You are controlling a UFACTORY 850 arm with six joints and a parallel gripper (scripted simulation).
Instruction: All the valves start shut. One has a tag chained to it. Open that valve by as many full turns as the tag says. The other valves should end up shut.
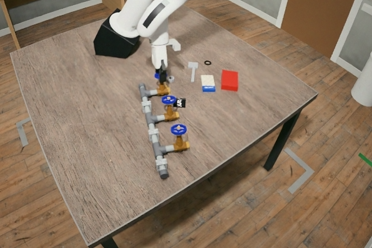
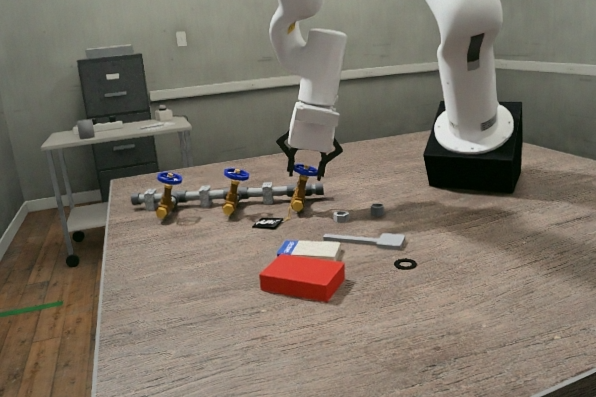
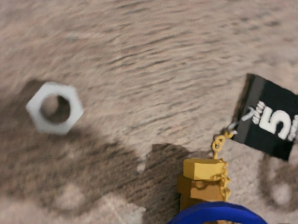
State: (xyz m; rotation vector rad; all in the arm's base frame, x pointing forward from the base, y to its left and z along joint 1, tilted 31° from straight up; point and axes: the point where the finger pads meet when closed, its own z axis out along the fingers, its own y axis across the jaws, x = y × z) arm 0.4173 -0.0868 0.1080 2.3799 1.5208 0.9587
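Now: the grey hex nut 9 cm to the left of my hand, 9 cm below it and 5 cm behind it. From my hand the other things lie so: grey cap: 13 cm behind, 10 cm below, 9 cm to the left; grey t-shaped tool: 23 cm to the left, 10 cm below, 5 cm behind; black tag: 10 cm below, 10 cm ahead, 4 cm to the left.
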